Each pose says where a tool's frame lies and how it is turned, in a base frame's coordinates. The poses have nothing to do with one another.
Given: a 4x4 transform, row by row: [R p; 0 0 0 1], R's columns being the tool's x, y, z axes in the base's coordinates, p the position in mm. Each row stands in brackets.
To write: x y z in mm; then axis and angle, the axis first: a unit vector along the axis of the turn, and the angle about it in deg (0 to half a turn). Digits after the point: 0 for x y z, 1 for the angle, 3 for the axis.
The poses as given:
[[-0.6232 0.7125 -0.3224 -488], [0.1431 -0.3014 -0.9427 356], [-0.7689 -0.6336 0.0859 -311], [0 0 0 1]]
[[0.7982 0.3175 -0.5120 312], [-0.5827 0.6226 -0.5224 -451], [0.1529 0.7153 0.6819 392], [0 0 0 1]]
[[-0.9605 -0.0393 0.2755 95], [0.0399 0.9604 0.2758 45], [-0.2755 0.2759 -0.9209 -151], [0 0 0 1]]
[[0.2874 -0.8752 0.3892 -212], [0.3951 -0.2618 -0.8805 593], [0.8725 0.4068 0.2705 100], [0 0 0 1]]
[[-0.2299 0.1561 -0.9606 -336], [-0.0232 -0.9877 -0.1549 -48], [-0.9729 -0.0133 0.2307 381], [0 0 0 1]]
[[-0.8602 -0.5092 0.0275 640], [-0.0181 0.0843 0.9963 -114], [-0.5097 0.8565 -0.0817 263], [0 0 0 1]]
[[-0.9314 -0.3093 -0.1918 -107], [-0.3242 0.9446 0.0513 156], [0.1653 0.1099 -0.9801 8], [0 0 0 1]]
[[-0.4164 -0.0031 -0.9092 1], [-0.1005 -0.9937 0.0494 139], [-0.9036 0.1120 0.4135 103], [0 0 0 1]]
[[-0.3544 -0.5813 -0.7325 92], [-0.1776 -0.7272 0.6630 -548], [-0.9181 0.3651 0.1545 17], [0 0 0 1]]
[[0.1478 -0.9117 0.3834 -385], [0.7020 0.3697 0.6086 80], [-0.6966 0.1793 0.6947 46], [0 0 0 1]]
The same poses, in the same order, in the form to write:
-488 356 -311 0.393 0.567 -0.724 156.8
312 -451 392 0.742 -0.398 -0.539 56.5
95 45 -151 0.000 0.990 0.142 163.8
-212 593 100 0.688 -0.258 0.679 110.6
-336 -48 381 0.619 0.054 -0.784 173.4
640 -114 263 -0.189 0.725 0.663 158.2
-107 156 8 0.162 -0.986 -0.041 169.6
1 139 103 0.540 -0.048 -0.841 176.7
92 -548 17 -0.557 0.347 0.755 164.5
-385 80 46 -0.216 0.543 0.811 83.9

